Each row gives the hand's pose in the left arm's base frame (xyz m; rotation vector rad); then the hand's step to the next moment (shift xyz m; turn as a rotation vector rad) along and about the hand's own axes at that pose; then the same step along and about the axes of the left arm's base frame.
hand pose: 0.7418 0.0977 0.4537 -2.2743 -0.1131 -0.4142
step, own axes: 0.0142 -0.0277 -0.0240 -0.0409 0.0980 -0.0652
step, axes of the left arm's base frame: 0.0013 0.0002 0.0393 -0.0346 -0.1120 -0.0423
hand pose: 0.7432 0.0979 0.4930 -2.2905 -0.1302 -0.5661
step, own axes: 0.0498 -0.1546 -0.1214 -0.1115 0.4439 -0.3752
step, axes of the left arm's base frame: -0.0391 0.0200 0.1980 -0.1193 -0.5690 -0.1105
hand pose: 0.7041 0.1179 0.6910 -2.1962 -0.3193 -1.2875
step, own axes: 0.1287 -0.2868 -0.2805 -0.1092 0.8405 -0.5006
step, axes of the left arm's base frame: -0.2716 0.0595 0.3165 -0.0227 -0.9634 -0.2008
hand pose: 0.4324 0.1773 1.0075 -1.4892 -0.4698 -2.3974
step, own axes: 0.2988 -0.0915 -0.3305 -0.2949 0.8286 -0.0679
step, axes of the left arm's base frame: -0.4326 -0.0729 0.1202 0.4028 -0.7615 -0.1897
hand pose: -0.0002 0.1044 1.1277 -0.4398 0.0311 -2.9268
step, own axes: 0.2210 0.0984 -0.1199 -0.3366 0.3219 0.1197
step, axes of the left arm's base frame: -0.2256 -0.1377 -0.0553 0.4080 -0.2546 0.0017
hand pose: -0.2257 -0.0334 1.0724 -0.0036 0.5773 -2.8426
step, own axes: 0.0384 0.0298 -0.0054 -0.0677 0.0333 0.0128
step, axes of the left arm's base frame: -0.0306 -0.0335 -0.0182 0.0742 -0.0188 0.0020
